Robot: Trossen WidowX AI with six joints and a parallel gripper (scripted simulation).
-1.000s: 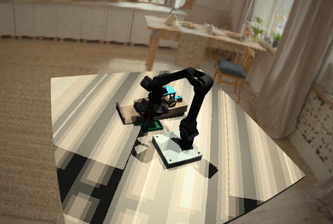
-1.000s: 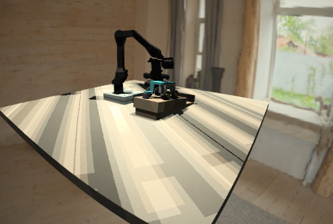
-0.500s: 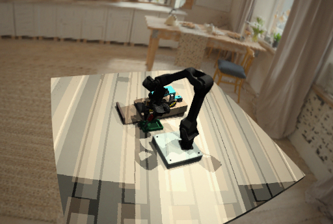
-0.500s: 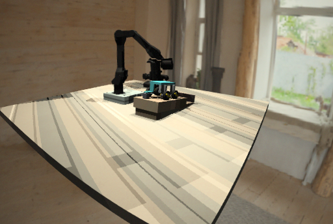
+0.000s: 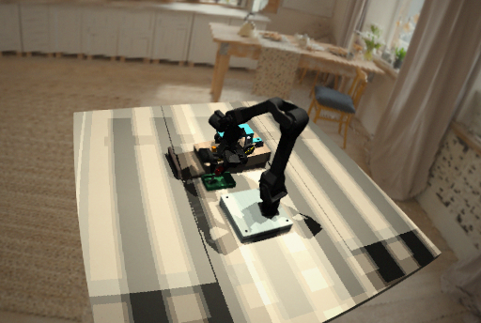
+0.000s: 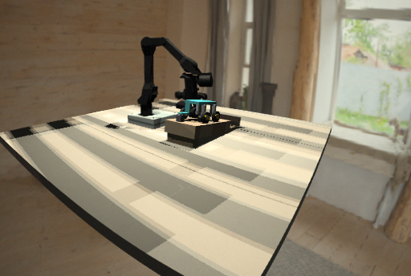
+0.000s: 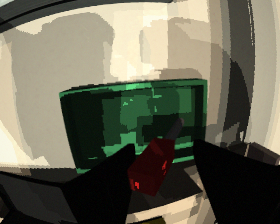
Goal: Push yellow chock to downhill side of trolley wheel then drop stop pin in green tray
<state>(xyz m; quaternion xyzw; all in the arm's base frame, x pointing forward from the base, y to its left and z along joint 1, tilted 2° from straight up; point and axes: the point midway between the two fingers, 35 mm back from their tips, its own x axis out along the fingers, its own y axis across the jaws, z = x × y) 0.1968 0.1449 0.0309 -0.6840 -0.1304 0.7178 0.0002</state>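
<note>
My gripper tip is now 50 mm above the green tray and 10 mm to the left of it. Also, from my gripper tip: brown ramp: 140 mm ahead, 90 mm to the right; then yellow chock: 70 mm ahead, 40 mm above, 20 mm to the right; then red-headed stop pin: right at my gripper tip.
</note>
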